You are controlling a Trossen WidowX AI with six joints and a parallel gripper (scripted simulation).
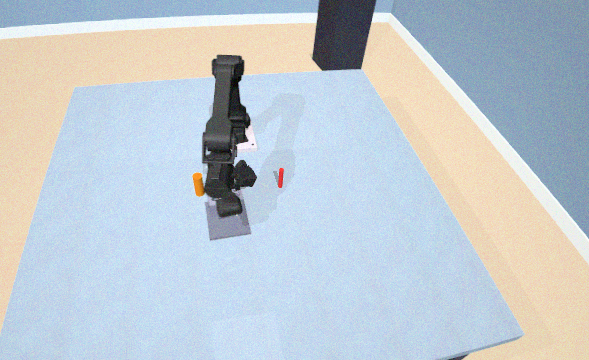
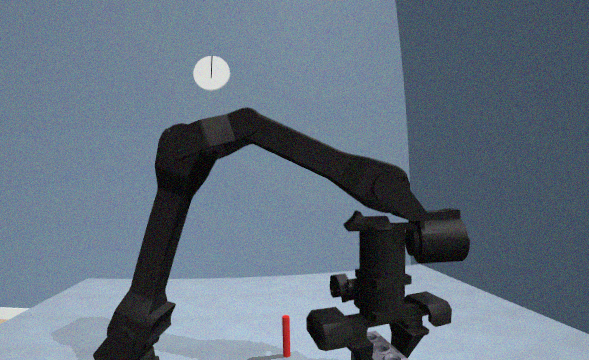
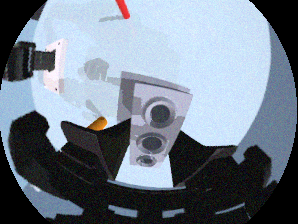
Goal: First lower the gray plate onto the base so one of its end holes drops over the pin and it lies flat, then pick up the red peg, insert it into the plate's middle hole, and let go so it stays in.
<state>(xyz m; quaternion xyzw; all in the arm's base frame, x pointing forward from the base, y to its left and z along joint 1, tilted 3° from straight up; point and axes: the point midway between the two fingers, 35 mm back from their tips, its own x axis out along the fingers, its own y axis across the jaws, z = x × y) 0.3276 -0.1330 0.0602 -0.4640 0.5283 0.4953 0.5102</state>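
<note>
Now: gripper tip 50 mm above the gray square base and 20 mm to the right of it. From my gripper tip the other things lie so: plate 30 mm above.
</note>
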